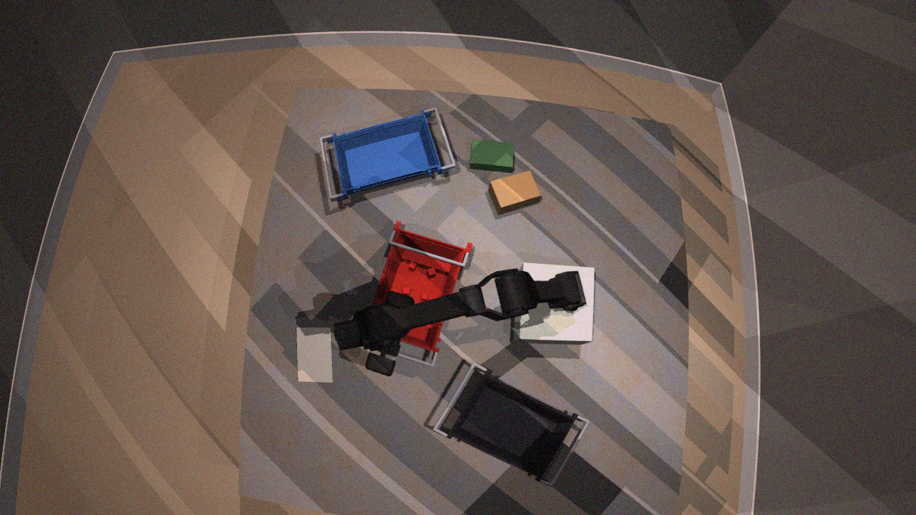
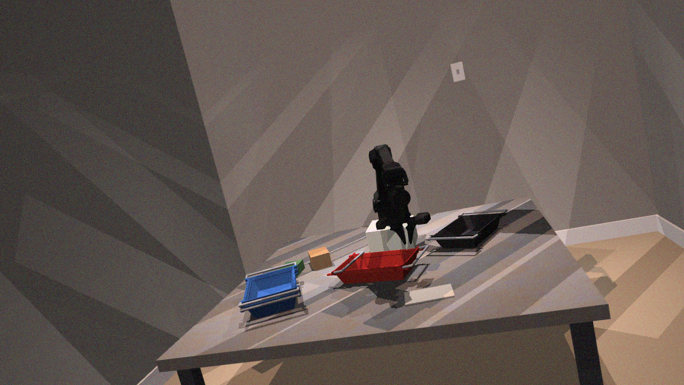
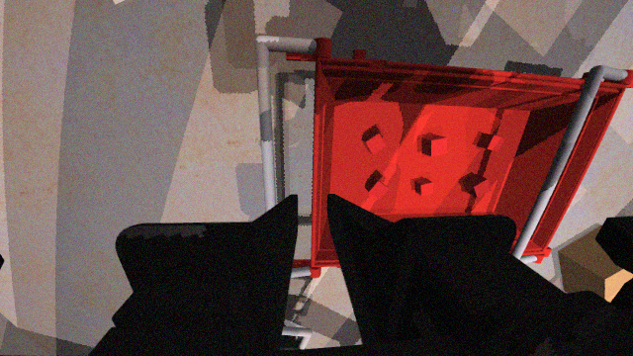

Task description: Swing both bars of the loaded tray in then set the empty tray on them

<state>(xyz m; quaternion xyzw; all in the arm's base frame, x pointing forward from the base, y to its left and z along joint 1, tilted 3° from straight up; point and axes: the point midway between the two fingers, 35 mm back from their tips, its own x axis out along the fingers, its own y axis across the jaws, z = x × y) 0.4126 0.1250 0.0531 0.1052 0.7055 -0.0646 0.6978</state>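
Now: gripper tip 310 mm past the black tray, 210 mm to the right of it and 60 mm above it. From my gripper tip the other things lie so: orange block: 290 mm behind, 430 mm to the right, 80 mm below; green block: 230 mm behind, 540 mm to the right, 90 mm below; pale card: 220 mm ahead, 60 mm to the left, 110 mm below.
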